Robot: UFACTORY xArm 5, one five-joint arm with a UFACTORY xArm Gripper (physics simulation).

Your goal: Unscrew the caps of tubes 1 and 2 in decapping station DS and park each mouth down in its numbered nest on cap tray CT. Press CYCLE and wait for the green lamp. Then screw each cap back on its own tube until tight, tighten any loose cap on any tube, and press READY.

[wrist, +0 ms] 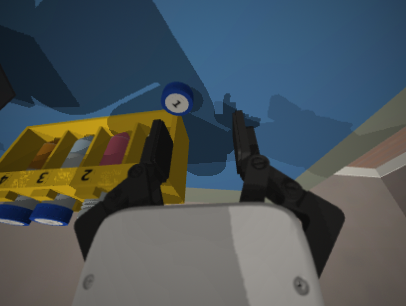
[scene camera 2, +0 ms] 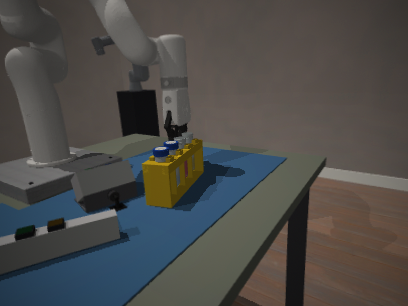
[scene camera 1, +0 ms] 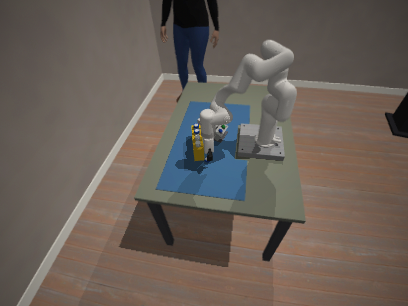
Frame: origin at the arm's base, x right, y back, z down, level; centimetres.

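Seen in the pictures: gripper, fingertip midpoint: [wrist: 199, 127] [scene camera 1: 209, 156]; arm's base, origin of the base link: [scene camera 2: 53, 160] [scene camera 1: 265, 140].
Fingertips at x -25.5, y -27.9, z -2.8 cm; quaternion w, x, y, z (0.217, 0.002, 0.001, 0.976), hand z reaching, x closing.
Observation:
Pixels of each thing's top centre, then the offset from my fingertips to it. "pt": a spot on its surface instead. Level surfaces: height alone.
- yellow rack, middle of its top: [wrist: 77, 204] [scene camera 2: 175, 146] [scene camera 1: 197, 135] dx +10.4, dy -11.0, dz -4.1 cm
- Tube 2, middle of its top: [wrist: 93, 219] [scene camera 2: 179, 137] dx +8.1, dy -9.9, dz -5.7 cm
- blue cap marked 1, middle of its top: [wrist: 176, 103] dx +2.1, dy -2.0, dz +4.8 cm
- grey sloped block, middle of its top: [scene camera 2: 100, 163] [scene camera 1: 218, 125] dx +25.3, dy -2.1, dz -2.2 cm
- small black knob-like part, surface spot: [scene camera 2: 114, 195] pt dx +26.2, dy -8.0, dz +3.6 cm
- white panel, middle of its top: [scene camera 2: 42, 217] dx +40.7, dy -11.7, dz +0.9 cm
- green button, surface spot: [scene camera 2: 25, 232] pt dx +43.7, dy -14.4, dz +0.9 cm
- amber button, surface spot: [scene camera 2: 56, 223] pt dx +39.9, dy -15.6, dz +0.9 cm
- blue mat, its level: dz +6.2 cm
The yellow rack [scene camera 1: 198, 153] [scene camera 2: 159, 186] [wrist: 100, 121] stands on the mat. Tube 2 [wrist: 116, 148] holds pink liquid and its white threaded mouth is bare. Two white uncapped mouths show at the rack's far end in scene camera 2. Tube 1 is mostly hidden by a finger in the wrist view. Tubes 3 and 4 wear blue caps [scene camera 2: 171, 145] [wrist: 52, 214]. The blue cap marked 1 [wrist: 177, 99] lies label up on the mat, just off the rack's end. My gripper [scene camera 1: 209, 156] [scene camera 2: 176, 133] [wrist: 199, 127] is open and empty, one finger overlapping the rack's end in the wrist view.
A grey sloped block [scene camera 2: 104, 184] stands beside the rack, with a small black knob-like part [scene camera 2: 114, 195] in front. A white panel [scene camera 2: 65, 243] carries a green button [scene camera 2: 25, 232] and an amber button [scene camera 2: 56, 223]. The blue mat [scene camera 1: 215, 182] lies on the table. A person [scene camera 1: 190, 42] stands behind.

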